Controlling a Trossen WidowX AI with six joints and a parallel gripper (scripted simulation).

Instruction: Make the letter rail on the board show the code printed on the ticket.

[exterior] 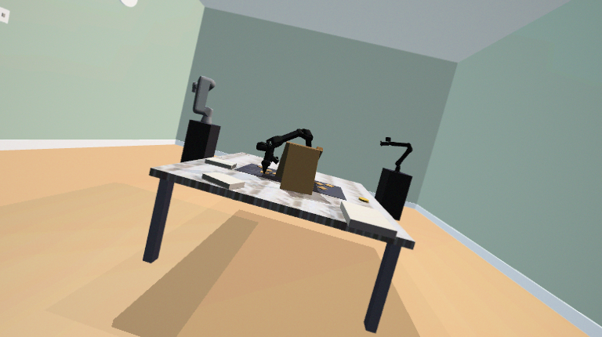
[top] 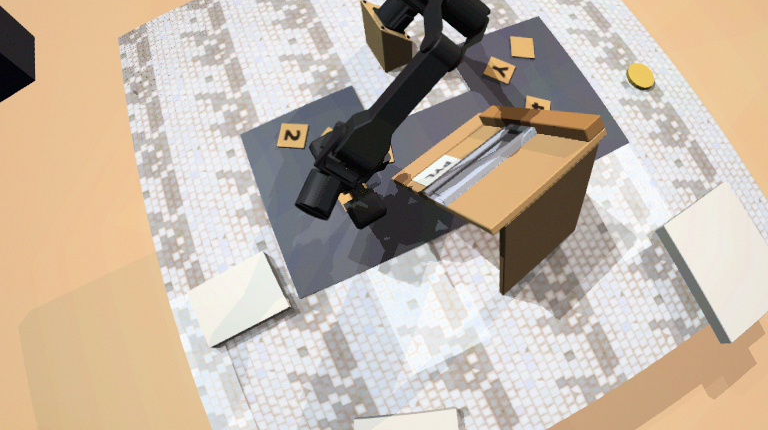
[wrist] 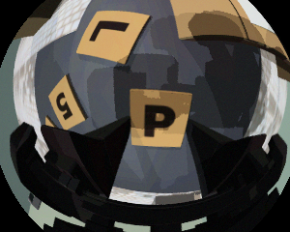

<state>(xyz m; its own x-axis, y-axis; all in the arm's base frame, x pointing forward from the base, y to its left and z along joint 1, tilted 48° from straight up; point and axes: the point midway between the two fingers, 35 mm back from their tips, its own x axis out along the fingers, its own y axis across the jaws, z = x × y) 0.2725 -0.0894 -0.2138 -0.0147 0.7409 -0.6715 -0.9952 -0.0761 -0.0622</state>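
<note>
My gripper tip is now 60 mm past the L tile and 80 mm to the right of it. Round my gripper tip: white ticket: 60 mm ahead, 150 mm to the left, 90 mm above; 2 tile: 180 mm behind, 60 mm to the right; P tile: right at my gripper tip.
</note>
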